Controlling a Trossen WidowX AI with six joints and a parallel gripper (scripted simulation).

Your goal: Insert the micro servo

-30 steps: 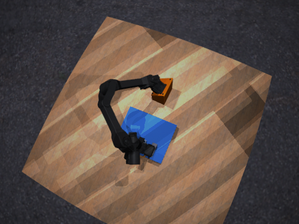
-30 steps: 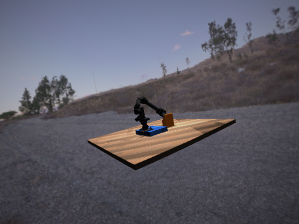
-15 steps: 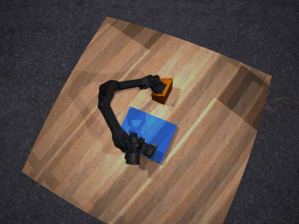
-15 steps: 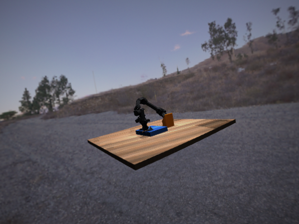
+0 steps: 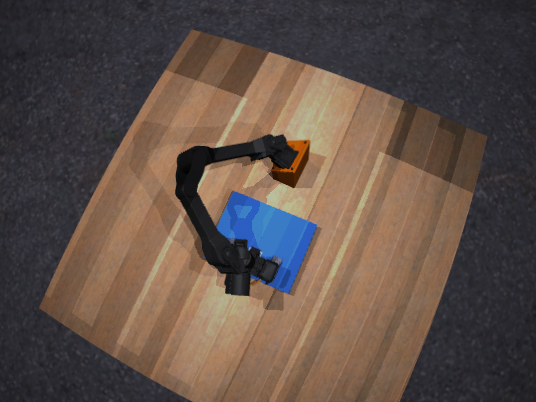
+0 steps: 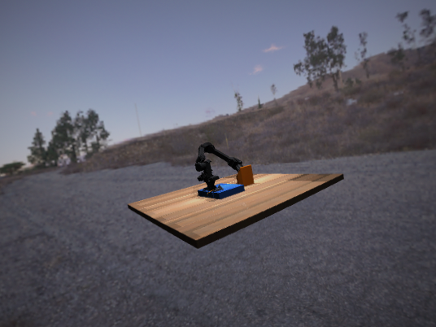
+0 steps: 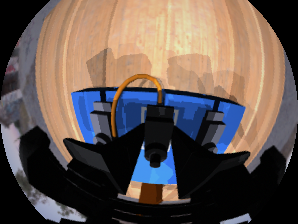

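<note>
Right now the blue deck is 12 cm behind my gripper tip, 3 cm below it and 2 cm to the right of it.
</note>
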